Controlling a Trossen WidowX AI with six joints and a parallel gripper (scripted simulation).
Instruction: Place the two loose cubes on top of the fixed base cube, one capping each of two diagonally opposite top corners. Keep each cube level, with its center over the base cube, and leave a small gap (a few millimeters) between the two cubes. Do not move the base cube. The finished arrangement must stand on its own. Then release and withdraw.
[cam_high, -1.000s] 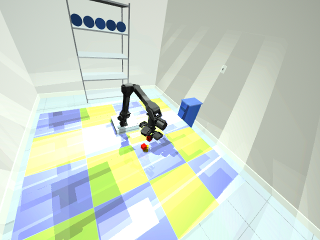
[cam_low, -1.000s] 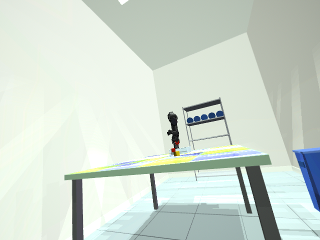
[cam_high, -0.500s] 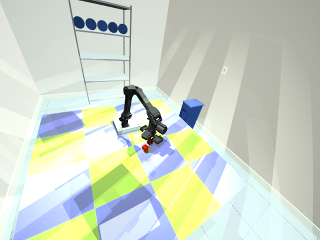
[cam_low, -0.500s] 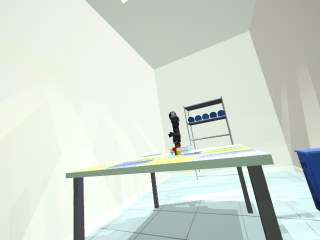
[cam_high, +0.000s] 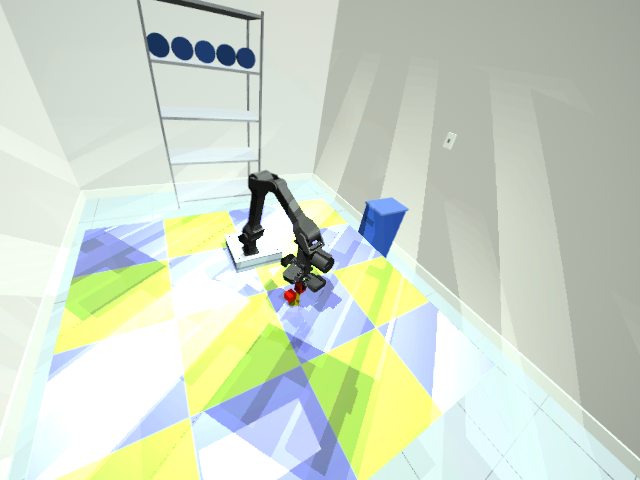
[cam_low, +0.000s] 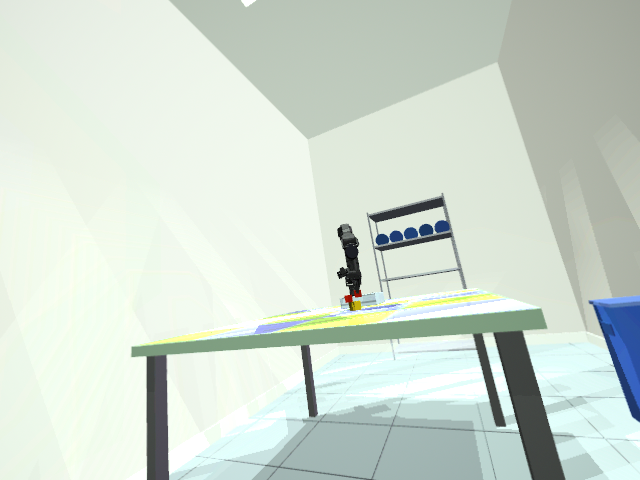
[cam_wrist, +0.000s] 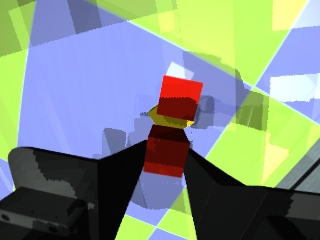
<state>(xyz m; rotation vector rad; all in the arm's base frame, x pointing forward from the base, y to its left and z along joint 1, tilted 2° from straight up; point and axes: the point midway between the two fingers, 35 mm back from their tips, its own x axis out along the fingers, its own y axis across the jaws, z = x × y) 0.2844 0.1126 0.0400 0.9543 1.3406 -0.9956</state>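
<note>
The yellow base cube is 50 mm below my gripper tip and 20 mm to the right of it.
</note>
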